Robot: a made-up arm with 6 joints.
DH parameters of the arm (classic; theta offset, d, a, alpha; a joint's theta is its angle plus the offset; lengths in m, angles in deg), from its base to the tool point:
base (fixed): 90 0.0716 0 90
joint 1: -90 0.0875 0.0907 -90
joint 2: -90 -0.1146 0.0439 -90
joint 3: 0 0.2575 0.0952 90
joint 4: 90 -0.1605 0.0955 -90
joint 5: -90 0.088 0.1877 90
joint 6: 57.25 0 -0.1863 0
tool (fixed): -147.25 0.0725 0 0
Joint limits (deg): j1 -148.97..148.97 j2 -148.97..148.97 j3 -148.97..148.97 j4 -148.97..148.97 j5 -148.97..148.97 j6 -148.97..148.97
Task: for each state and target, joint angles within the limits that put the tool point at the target. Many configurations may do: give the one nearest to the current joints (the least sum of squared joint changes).
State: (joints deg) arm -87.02 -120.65 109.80 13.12 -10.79 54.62
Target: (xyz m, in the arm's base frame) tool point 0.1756 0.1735 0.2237
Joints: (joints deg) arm -106.44 -108.20 84.31 -11.55 -23.23 87.57
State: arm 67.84 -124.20 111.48 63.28 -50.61 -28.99
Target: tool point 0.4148 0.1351 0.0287
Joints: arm 87.17 -112.19 127.58 59.55 -65.62 -25.70
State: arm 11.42 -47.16 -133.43 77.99 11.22 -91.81
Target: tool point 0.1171 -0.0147 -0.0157
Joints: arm 5.34 -44.36 -148.09 93.04 13.44 -111.15
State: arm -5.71 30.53 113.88 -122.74 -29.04 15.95
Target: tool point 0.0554 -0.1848 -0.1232
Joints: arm -22.67 10.31 122.31 -92.75 -37.71 35.31
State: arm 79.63 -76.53 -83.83 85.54 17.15 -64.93
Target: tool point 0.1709 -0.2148 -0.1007
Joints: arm 80.58 -115.25 -46.10 76.42 -20.75 -52.76
